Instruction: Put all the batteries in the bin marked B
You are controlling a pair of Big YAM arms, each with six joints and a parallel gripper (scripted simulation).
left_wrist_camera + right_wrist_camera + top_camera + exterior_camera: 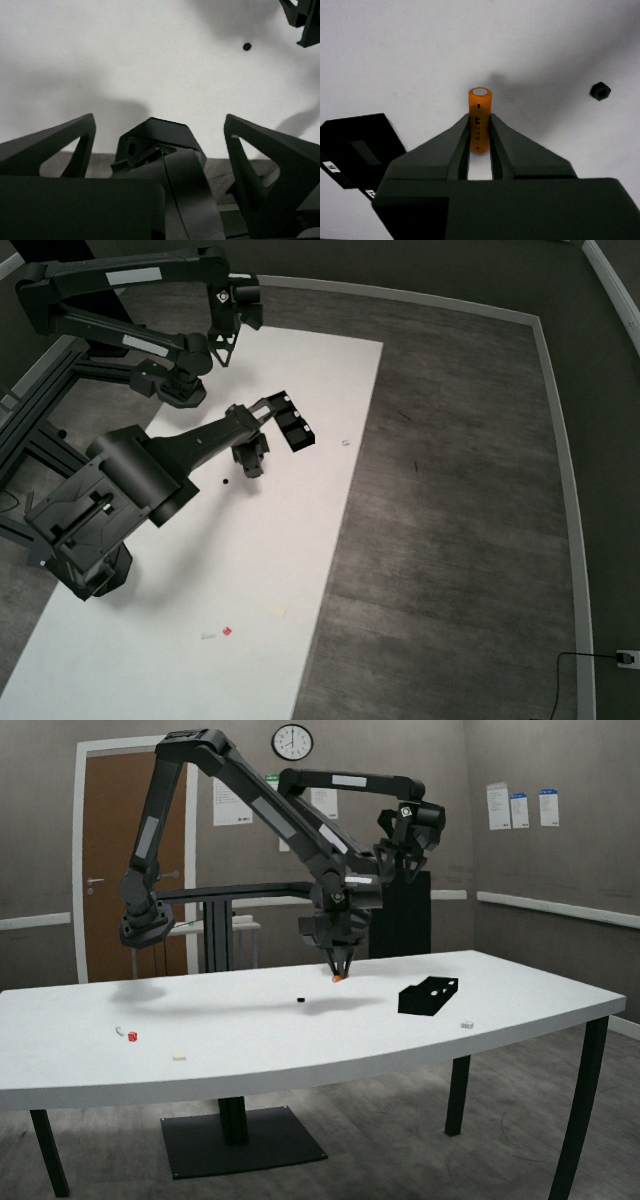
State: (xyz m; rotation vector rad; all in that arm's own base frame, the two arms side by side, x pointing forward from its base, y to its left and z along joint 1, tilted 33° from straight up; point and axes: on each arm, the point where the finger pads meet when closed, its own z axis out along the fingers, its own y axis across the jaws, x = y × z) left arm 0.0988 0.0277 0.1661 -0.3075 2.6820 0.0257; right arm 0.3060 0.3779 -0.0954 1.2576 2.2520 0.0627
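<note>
Now: the orange battery right at my right hand. Also, from my right hand: silver-white piece 250 mm ahead, 160 mm to the left, 70 mm below; black bin strip 220 mm to the left, 60 mm below, 40 mm ahead; black nut 110 mm behind, 80 mm below, 50 mm to the right.
</note>
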